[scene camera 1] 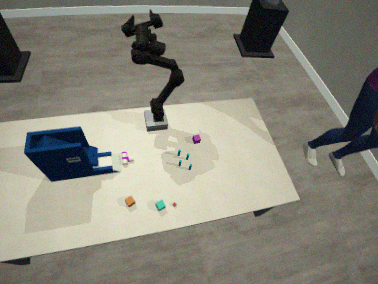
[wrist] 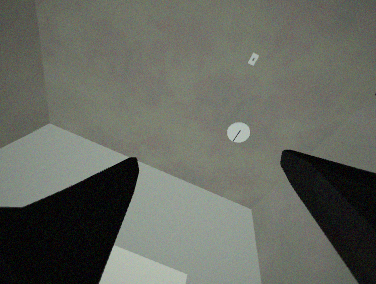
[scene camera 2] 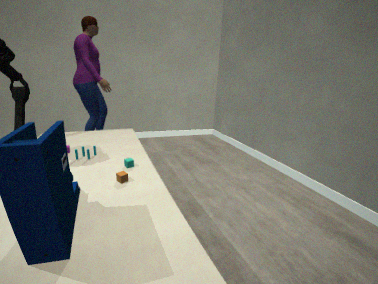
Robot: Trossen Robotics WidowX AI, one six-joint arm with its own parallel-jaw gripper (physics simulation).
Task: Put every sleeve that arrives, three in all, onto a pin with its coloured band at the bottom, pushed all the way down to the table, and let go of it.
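Note:
A white sleeve with magenta bands (scene camera 1: 125, 154) lies at the open end of the blue feeder's chute; whether more than one piece is there is too small to tell. It does not show in the second scene view. Several thin teal pins (scene camera 1: 187, 156) (scene camera 2: 88, 154) stand upright on the table (scene camera 1: 240, 150) (scene camera 2: 120, 195), with no sleeve visible on them. My gripper (scene camera 1: 141, 16) (wrist: 208, 160) is open and empty, raised high behind the table, far from the sleeve and pins.
The blue feeder (scene camera 1: 65, 162) (scene camera 2: 22, 200) stands left of the pins. A magenta cube (scene camera 1: 196, 139), an orange cube (scene camera 1: 130, 201) (scene camera 2: 122, 177), a teal cube (scene camera 1: 160, 205) (scene camera 2: 129, 163) and a small red cube (scene camera 1: 174, 204) lie around. A person (scene camera 1: 357, 115) (scene camera 2: 87, 60) stands beyond the table.

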